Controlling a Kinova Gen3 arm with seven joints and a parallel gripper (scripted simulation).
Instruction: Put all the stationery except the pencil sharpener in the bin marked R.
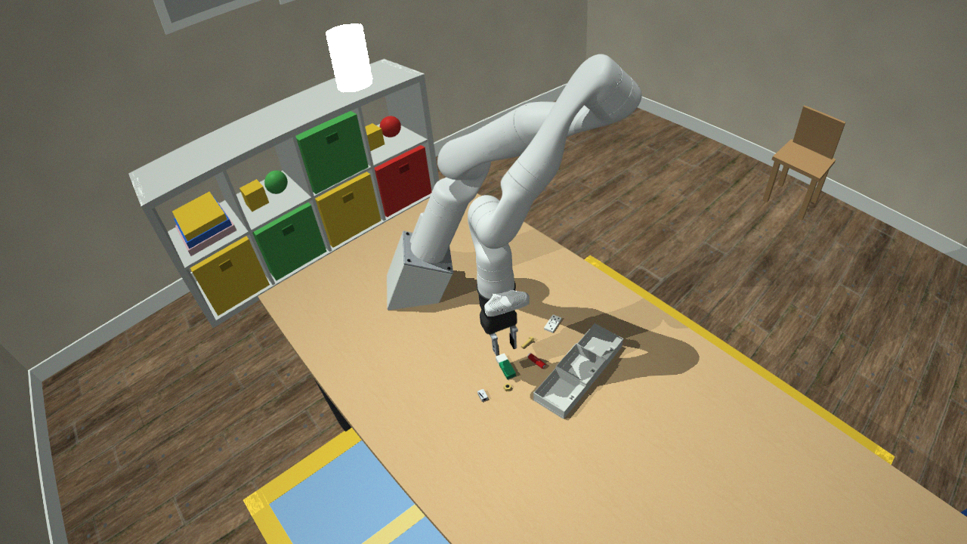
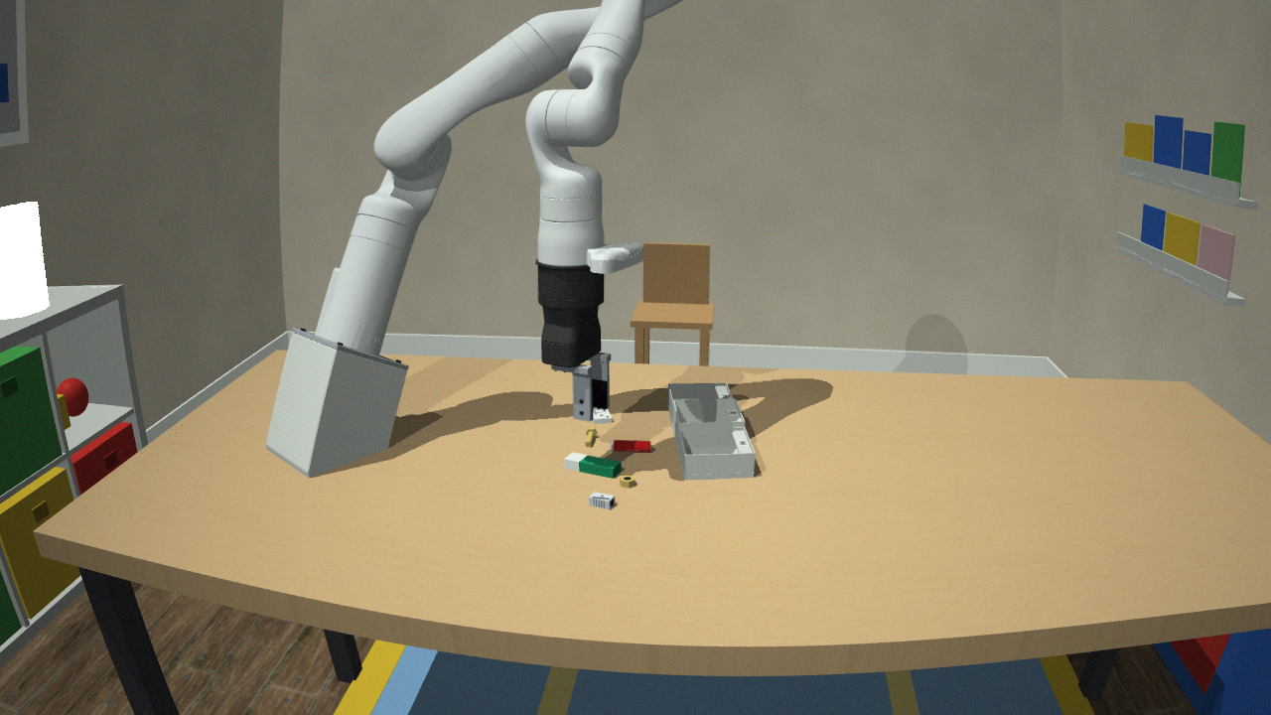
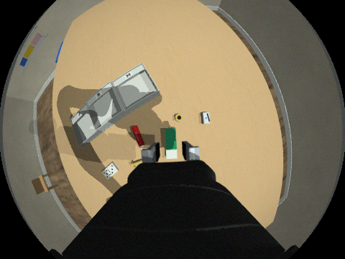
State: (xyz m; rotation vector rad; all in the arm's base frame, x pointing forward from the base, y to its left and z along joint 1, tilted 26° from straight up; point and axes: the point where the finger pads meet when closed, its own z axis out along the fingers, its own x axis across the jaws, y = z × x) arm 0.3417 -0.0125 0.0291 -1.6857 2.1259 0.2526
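Now: hand 80 mm above the green eraser and 10 mm past it. Round my hand: brass nut: 90 mm below, 50 mm ahead, 30 mm to the right; then brass bolt: 90 mm to the left, 90 mm below, 30 mm behind; then red cylinder: 80 mm below, 70 mm to the left, 30 mm ahead.
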